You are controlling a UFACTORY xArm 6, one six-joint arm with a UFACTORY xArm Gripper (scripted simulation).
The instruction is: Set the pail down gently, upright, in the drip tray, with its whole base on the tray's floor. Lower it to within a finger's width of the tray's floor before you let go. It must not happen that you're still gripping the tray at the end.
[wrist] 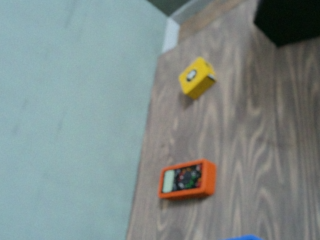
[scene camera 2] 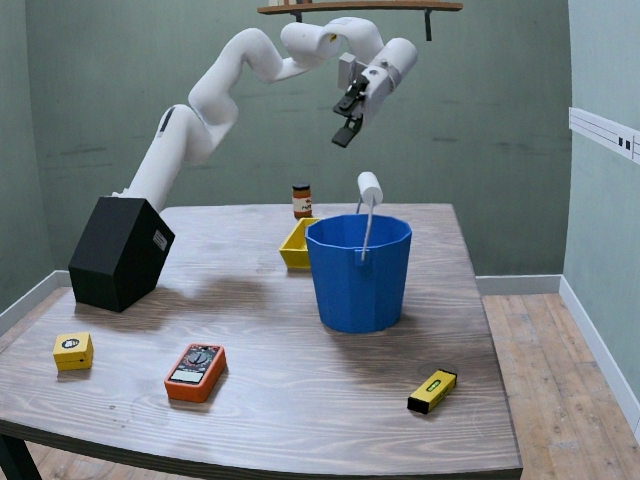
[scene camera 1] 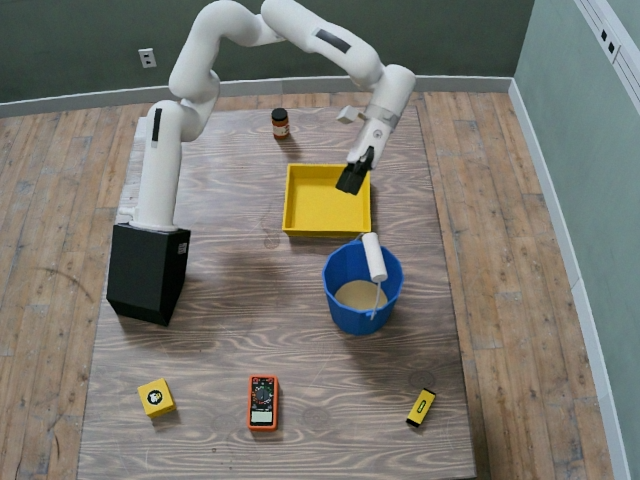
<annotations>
gripper: scene camera 2; scene camera 1; not seen in the wrist view (out of frame)
yellow drip tray: scene camera 2; scene camera 1; not seen in the wrist view (out of frame)
same spot on yellow drip tray: (scene camera 2: 294, 252) = (scene camera 1: 295, 231)
same spot on gripper: (scene camera 2: 347, 104) = (scene camera 1: 356, 185)
</annotations>
